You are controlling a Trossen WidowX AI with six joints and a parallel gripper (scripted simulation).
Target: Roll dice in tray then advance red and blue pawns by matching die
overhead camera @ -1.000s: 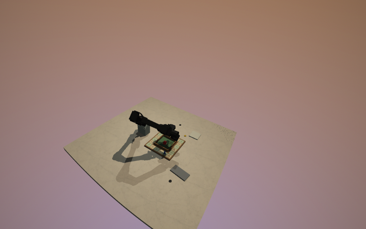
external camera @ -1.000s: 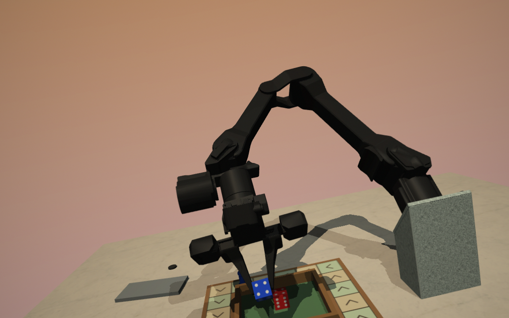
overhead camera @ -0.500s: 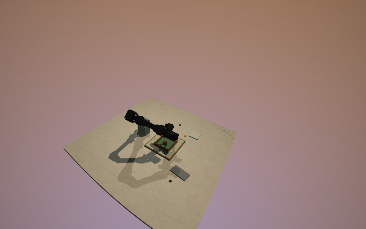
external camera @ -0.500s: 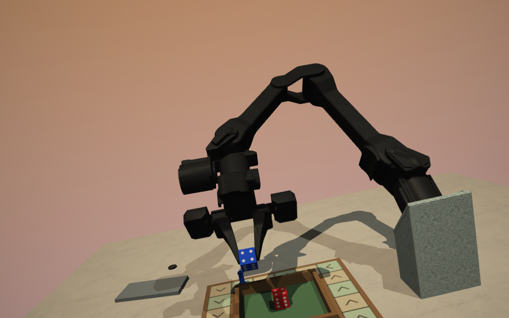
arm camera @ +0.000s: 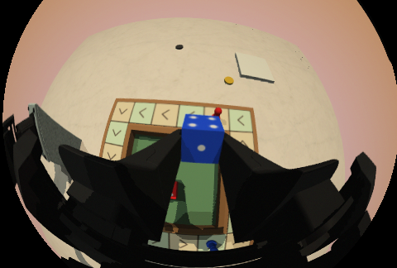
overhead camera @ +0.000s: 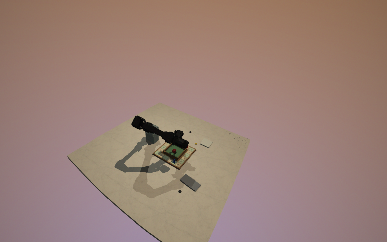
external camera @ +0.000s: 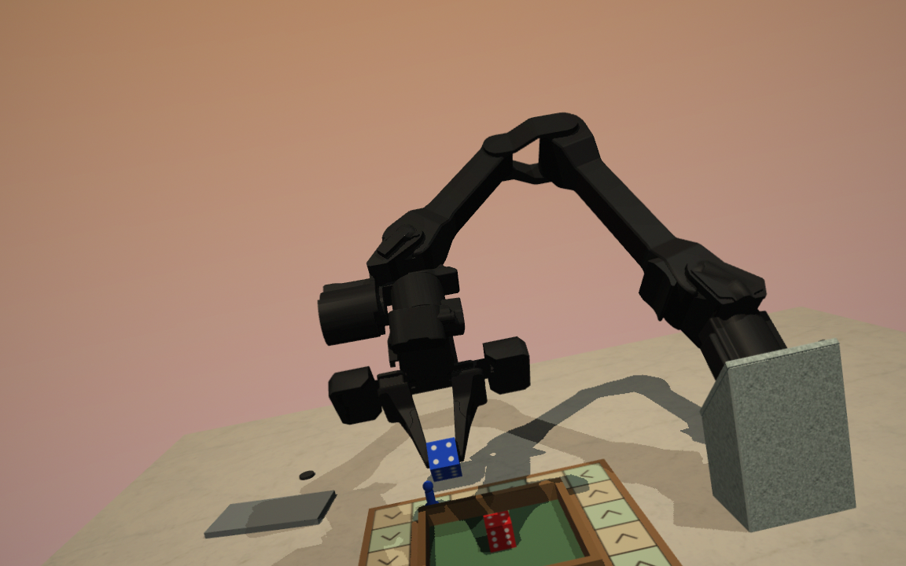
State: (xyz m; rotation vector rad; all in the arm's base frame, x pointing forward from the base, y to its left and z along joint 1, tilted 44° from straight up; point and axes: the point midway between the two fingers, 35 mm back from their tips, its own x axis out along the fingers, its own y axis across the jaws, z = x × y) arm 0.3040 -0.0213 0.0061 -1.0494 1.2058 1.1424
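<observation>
Right now the red pawn is 4 cm ahead of my gripper tip, 7 cm to the left of it and 10 cm below it. From my gripper tip the other things lie so: small yellow disc (8 cm ahead, 18 cm to the left, 12 cm below); then green tray (4 cm behind, 3 cm to the right, 12 cm below); then blue pawn (2 cm ahead, 15 cm to the right, 10 cm below).
</observation>
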